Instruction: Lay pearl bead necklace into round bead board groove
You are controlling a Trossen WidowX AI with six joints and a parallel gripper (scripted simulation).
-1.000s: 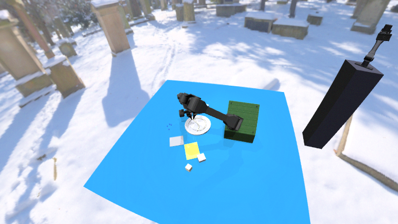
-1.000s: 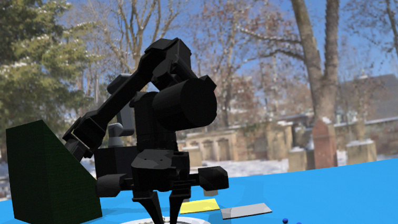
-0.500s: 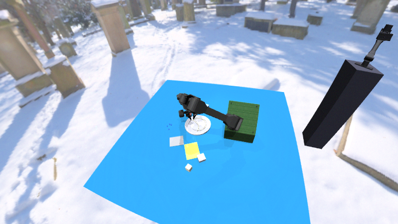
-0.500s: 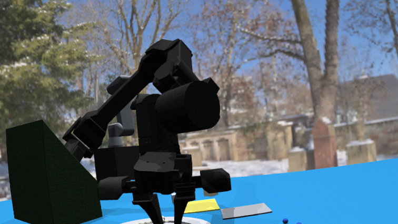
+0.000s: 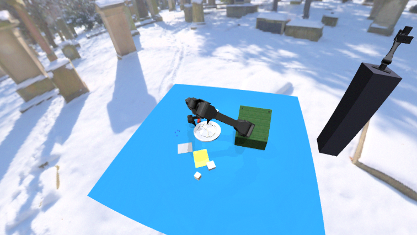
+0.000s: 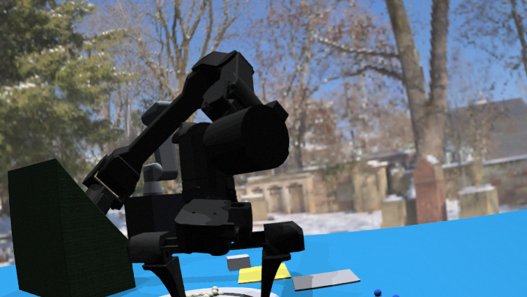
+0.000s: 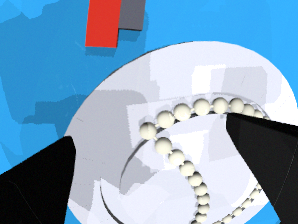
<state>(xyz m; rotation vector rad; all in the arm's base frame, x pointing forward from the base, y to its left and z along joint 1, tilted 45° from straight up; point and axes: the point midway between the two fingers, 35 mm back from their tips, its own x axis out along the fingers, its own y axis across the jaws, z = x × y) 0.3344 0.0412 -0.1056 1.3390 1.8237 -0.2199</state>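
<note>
The round white bead board lies 6 cm behind my gripper tip, 3 cm to the left of it and 1 cm below it. From my gripper tip the other things lie so: red object: 5 cm ahead, 8 cm to the right, 1 cm below; then grey tile: 3 cm ahead, 22 cm to the left, 2 cm below; then white strip: 9 cm ahead, 25 cm to the right, 2 cm below.
</note>
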